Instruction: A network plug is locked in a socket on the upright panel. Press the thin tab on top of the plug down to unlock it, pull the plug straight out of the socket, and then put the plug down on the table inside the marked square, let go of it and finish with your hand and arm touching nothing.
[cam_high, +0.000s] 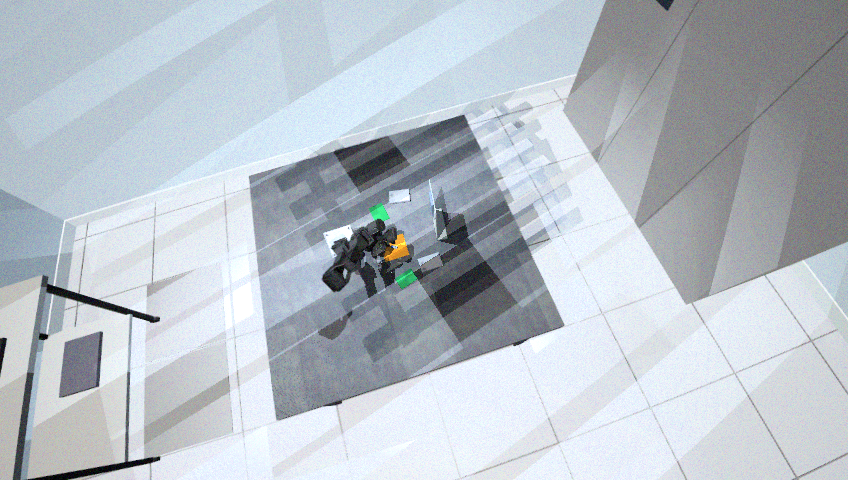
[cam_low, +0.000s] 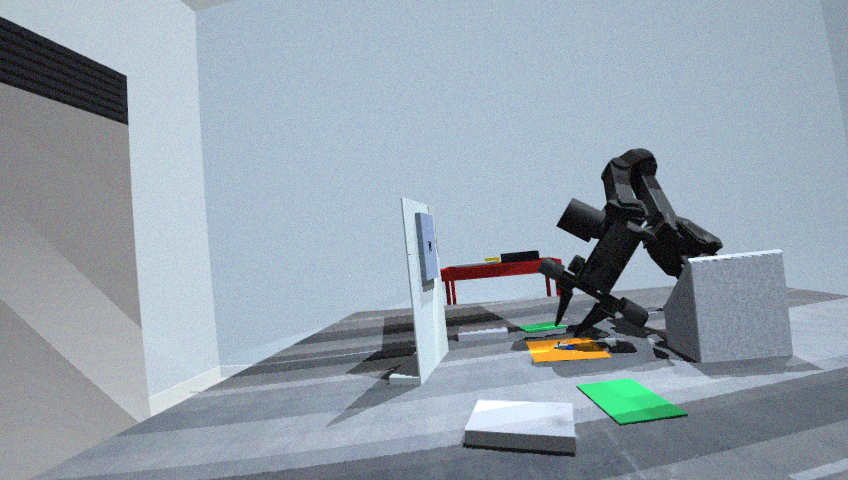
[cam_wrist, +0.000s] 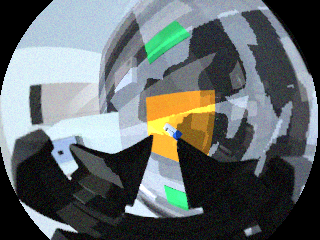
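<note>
Now: the blue plug 3 cm below my gripper tip. The rest, counted from my gripper tip: orange square: 3 cm below; then upright grey panel: 24 cm ahead, 3 cm to the left, 10 cm above.
</note>
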